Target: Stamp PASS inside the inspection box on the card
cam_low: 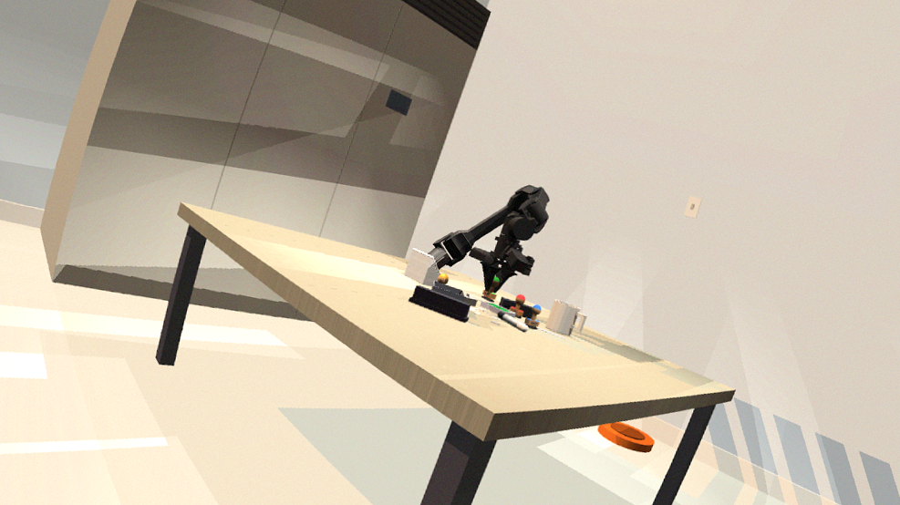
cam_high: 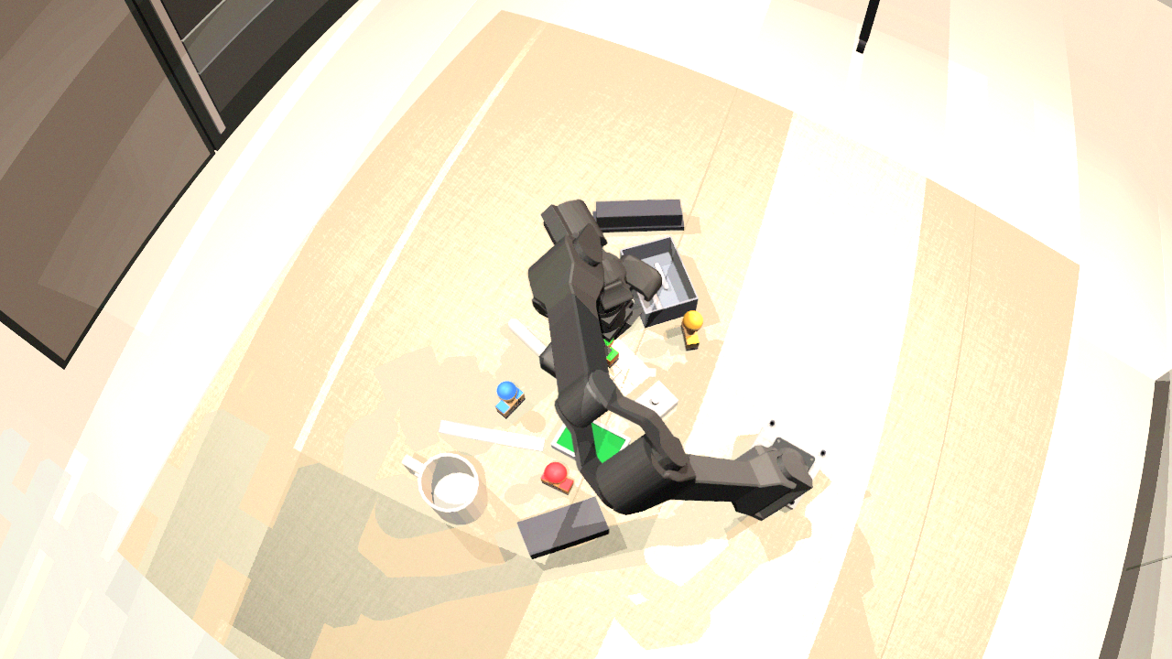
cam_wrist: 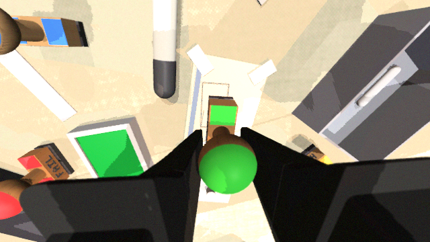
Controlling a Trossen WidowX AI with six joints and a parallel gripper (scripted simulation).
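Now: the white card 1 cm behind my gripper tip, 1 cm to the right of it and 6 cm below it. From my gripper tip the other things lie so: green stamp: right at my gripper tip; green ink pad: 5 cm behind, 11 cm to the left, 6 cm below; white marker: 6 cm ahead, 3 cm to the left, 5 cm below.
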